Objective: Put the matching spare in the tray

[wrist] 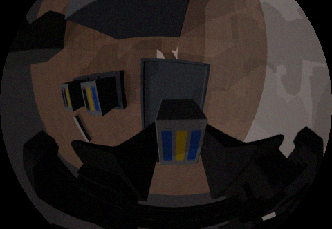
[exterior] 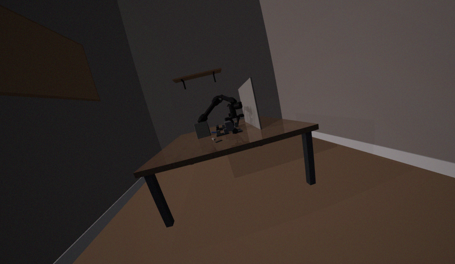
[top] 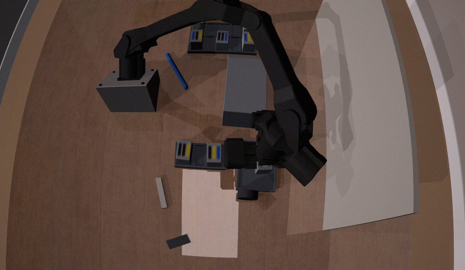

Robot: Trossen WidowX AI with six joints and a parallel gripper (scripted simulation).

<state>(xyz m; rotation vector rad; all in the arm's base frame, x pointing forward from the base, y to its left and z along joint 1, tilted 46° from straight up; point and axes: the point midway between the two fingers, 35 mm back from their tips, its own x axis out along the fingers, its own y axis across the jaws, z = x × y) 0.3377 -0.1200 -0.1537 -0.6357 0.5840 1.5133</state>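
Right now the dark grey tray is 1 cm behind my gripper tip and 5 cm below it. Also, from my gripper tip: grey spare 2 cm above; then tall grey box 4 cm behind, 19 cm to the left, 1 cm below; then small rack 15 cm behind, 2 cm to the left, 5 cm below.
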